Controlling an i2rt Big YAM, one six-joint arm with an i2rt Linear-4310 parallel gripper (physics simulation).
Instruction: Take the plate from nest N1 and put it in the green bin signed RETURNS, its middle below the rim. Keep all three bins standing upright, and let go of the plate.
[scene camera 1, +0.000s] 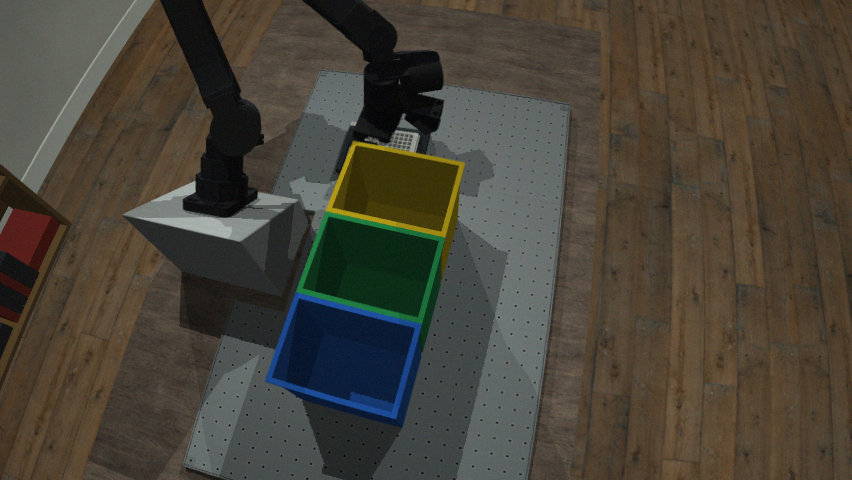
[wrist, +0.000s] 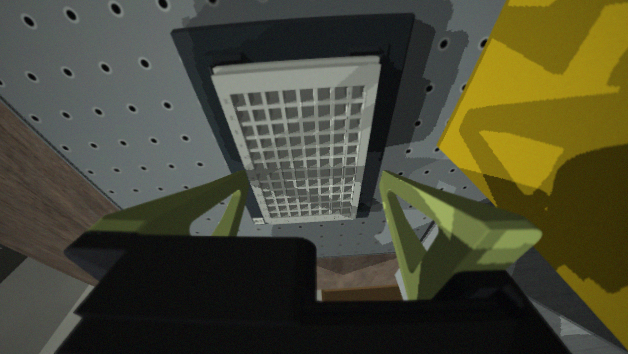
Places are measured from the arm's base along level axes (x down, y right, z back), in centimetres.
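Pixels of known places: gripper, fingertip midpoint: (wrist: 314, 177); arm's base, link origin: (scene camera 1: 221, 202).
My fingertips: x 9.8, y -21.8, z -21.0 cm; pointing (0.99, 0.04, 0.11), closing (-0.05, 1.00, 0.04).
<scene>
Ahead of a thing's pixels: the offset from my fingertips to its top centre. Level surfaces: height alone.
A white gridded plate @[dx +0.3, dy -0.5, dz -0.6 cm] (scene camera 1: 405, 141) (wrist: 305, 150) lies in a dark nest @[dx +1.4, dy -0.5, dz -0.6 cm] (scene camera 1: 423, 143) (wrist: 300, 37) behind the yellow bin. A small label shows at the nest's near left corner in the wrist view. My gripper (wrist: 314, 177) is open and empty, its green fingertips on either side of the plate in the wrist view; whether they touch it I cannot tell. In the scene view the wrist hides part of the plate and the fingertips. The green bin @[dx -15.1, dy +29.7, dz -7.7 cm] (scene camera 1: 372, 268) stands upright between the other two, and its inside looks empty. Its sign does not show.
The yellow bin @[dx -15.1, dy +16.7, dz -8.4 cm] (scene camera 1: 396, 190) (wrist: 540, 95) stands upright between the nest and the green bin, close to my right finger's side. The blue bin @[dx -15.1, dy +42.7, dz -7.1 cm] (scene camera 1: 351, 357) stands upright at the front. The grey arm pedestal (scene camera 1: 226, 256) is left of the bins on the perforated board @[dx +2.9 cm] (scene camera 1: 518, 178).
</scene>
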